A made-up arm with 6 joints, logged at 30 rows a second.
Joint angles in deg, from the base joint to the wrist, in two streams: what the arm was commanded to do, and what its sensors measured. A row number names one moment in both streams.
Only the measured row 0 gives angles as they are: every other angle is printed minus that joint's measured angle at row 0.
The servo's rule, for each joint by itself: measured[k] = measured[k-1] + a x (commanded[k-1-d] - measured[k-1]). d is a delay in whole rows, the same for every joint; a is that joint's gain. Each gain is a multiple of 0.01, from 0.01 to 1. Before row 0 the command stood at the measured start. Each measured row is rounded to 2 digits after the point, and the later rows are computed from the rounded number. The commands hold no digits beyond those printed.
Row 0, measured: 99.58, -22.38, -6.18, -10.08, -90.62, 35.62
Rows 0 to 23, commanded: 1.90, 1.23, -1.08, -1.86, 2.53, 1.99; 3.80, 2.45, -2.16, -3.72, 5.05, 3.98; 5.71, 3.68, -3.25, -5.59, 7.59, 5.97; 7.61, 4.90, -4.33, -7.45, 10.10, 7.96; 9.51, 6.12, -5.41, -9.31, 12.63, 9.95; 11.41, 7.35, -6.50, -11.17, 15.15, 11.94; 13.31, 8.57, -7.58, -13.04, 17.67, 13.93; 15.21, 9.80, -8.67, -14.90, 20.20, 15.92; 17.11, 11.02, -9.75, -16.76, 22.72, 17.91; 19.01, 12.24, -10.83, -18.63, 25.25, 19.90; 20.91, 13.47, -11.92, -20.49, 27.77, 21.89; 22.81, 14.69, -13.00, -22.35, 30.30, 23.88; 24.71, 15.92, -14.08, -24.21, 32.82, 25.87; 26.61, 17.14, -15.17, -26.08, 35.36, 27.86; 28.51, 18.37, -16.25, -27.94, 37.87, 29.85; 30.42, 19.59, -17.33, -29.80, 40.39, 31.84; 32.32, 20.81, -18.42, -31.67, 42.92, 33.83; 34.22, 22.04, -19.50, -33.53, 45.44, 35.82; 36.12, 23.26, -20.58, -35.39, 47.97, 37.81; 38.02, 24.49, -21.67, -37.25, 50.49, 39.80; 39.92, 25.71, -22.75, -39.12, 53.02, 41.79; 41.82, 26.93, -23.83, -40.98, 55.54, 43.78; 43.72, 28.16, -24.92, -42.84, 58.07, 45.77; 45.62, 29.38, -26.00, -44.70, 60.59, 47.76
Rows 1 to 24, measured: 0.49, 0.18, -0.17, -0.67, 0.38, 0.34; 1.35, 0.52, -0.49, -1.77, 1.08, 0.96; 2.48, 0.99, -0.93, -3.15, 2.06, 1.81; 3.81, 1.58, -1.47, -4.70, 3.27, 2.86; 5.29, 2.26, -2.10, -6.36, 4.67, 4.07; 6.88, 3.02, -2.80, -8.09, 6.24, 5.41; 8.55, 3.85, -3.56, -9.87, 7.95, 6.86; 10.28, 4.74, -4.38, -11.68, 9.79, 8.40; 12.06, 5.68, -5.24, -13.51, 11.73, 10.02; 13.87, 6.66, -6.13, -15.35, 13.76, 11.70; 15.70, 7.68, -7.06, -17.20, 15.86, 13.43; 17.55, 8.73, -8.01, -19.05, 18.03, 15.21; 19.41, 9.81, -8.98, -20.91, 20.25, 17.02; 21.28, 10.91, -9.97, -22.77, 22.52, 18.86; 23.16, 12.03, -10.97, -24.63, 24.82, 20.73; 25.05, 13.16, -11.99, -26.49, 27.16, 22.62; 26.94, 14.31, -13.02, -28.35, 29.52, 24.53; 28.83, 15.47, -14.06, -30.21, 31.91, 26.45; 30.73, 16.64, -15.10, -32.07, 34.32, 28.38; 32.63, 17.82, -16.15, -33.93, 36.75, 30.32; 34.53, 19.00, -17.21, -35.80, 39.19, 32.27; 36.43, 20.19, -18.27, -37.66, 41.64, 34.23; 38.33, 21.39, -19.33, -39.52, 44.10, 36.19; 40.23, 22.59, -20.40, -41.38, 46.57, 38.16
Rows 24 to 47, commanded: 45.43, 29.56, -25.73, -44.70, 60.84, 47.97; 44.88, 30.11, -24.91, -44.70, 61.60, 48.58; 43.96, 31.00, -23.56, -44.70, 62.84, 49.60; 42.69, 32.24, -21.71, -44.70, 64.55, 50.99; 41.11, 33.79, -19.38, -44.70, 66.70, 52.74; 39.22, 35.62, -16.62, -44.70, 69.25, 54.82; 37.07, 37.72, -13.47, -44.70, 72.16, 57.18; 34.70, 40.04, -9.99, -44.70, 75.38, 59.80; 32.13, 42.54, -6.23, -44.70, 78.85, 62.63; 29.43, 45.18, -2.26, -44.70, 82.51, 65.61; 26.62, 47.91, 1.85, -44.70, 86.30, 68.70; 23.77, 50.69, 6.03, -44.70, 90.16, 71.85; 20.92, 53.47, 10.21, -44.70, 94.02, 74.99; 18.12, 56.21, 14.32, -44.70, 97.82, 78.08; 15.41, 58.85, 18.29, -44.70, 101.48, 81.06; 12.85, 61.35, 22.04, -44.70, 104.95, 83.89; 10.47, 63.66, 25.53, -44.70, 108.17, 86.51; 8.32, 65.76, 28.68, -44.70, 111.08, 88.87; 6.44, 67.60, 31.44, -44.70, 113.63, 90.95; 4.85, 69.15, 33.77, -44.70, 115.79, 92.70; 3.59, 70.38, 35.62, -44.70, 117.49, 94.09; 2.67, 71.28, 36.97, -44.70, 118.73, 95.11; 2.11, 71.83, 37.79, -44.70, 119.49, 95.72; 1.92, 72.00, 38.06, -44.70, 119.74, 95.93
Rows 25 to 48, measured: 41.58, 23.64, -21.25, -42.58, 48.71, 39.83; 42.44, 24.61, -21.84, -43.34, 50.64, 41.32; 42.84, 25.57, -22.12, -43.83, 52.47, 42.73; 42.80, 26.57, -22.05, -44.14, 54.28, 44.13; 42.36, 27.65, -21.62, -44.34, 56.14, 45.59; 41.54, 28.85, -20.82, -44.47, 58.11, 47.16; 40.38, 30.18, -19.64, -44.55, 60.22, 48.86; 38.90, 31.66, -18.10, -44.60, 62.49, 50.72; 37.14, 33.29, -16.20, -44.64, 64.94, 52.74; 35.14, 35.07, -13.97, -44.66, 67.58, 54.93; 32.92, 37.00, -11.44, -44.67, 70.39, 57.27; 30.54, 39.05, -8.64, -44.68, 73.36, 59.75; 28.04, 41.21, -5.62, -44.69, 76.46, 62.34; 25.46, 43.46, -2.43, -44.69, 79.66, 65.02; 22.85, 45.77, 0.89, -44.69, 82.93, 67.75; 20.25, 48.11, 4.27, -44.69, 86.23, 70.49; 17.71, 50.44, 7.67, -44.69, 89.52, 73.21; 15.27, 52.74, 11.03, -44.69, 92.75, 75.87; 12.97, 54.97, 14.30, -44.69, 95.88, 78.43; 10.86, 57.10, 17.42, -44.69, 98.87, 80.86; 8.97, 59.09, 20.33, -44.69, 101.66, 83.11; 7.33, 60.92, 22.99, -44.69, 104.22, 85.15; 5.97, 62.56, 25.36, -44.69, 106.51, 86.95; 4.92, 63.98, 27.39, -44.69, 108.49, 88.48
